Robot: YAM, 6 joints.
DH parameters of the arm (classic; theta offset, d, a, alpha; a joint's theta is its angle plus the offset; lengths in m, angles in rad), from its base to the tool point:
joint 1: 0 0.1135 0.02 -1.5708
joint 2: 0 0 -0.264 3.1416
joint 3: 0.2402 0 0.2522 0
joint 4: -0.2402 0 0.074 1.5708
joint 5: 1.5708 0 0 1.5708
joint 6: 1.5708 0.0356 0 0
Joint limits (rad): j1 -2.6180..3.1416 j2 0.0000..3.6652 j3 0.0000..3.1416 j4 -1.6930..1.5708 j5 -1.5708..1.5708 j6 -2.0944..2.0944
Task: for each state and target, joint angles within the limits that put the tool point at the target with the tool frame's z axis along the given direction. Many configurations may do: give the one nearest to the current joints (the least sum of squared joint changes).
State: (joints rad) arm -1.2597 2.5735 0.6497 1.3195 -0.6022 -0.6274
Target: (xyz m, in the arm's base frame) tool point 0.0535 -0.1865 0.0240 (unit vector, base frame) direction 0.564 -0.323 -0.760
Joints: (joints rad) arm -1.3821 1.8846 0.2356 0.5861 -0.5160 -0.6274
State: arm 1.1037 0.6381 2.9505 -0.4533 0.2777 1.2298
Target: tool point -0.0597 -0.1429 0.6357 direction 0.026 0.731 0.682
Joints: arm 1.2262 0.9403 2.6645 -0.9495 -0.2243 1.2298
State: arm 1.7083 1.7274 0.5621 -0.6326 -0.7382 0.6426
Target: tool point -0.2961 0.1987 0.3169 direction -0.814 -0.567 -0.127
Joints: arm 2.4551 1.5987 1.2612 -0.1018 -1.2676 0.6426
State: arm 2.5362 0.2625 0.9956 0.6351 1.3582 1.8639
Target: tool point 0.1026 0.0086 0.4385 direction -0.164 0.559 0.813
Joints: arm 3.0378 0.0018 0.8565 0.4507 0.5691 1.8639
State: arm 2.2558 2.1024 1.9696 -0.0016 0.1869 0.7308
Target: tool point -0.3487 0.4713 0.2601 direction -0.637 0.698 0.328
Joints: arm 2.2015 2.5193 2.1064 0.7489 -0.1029 0.7308
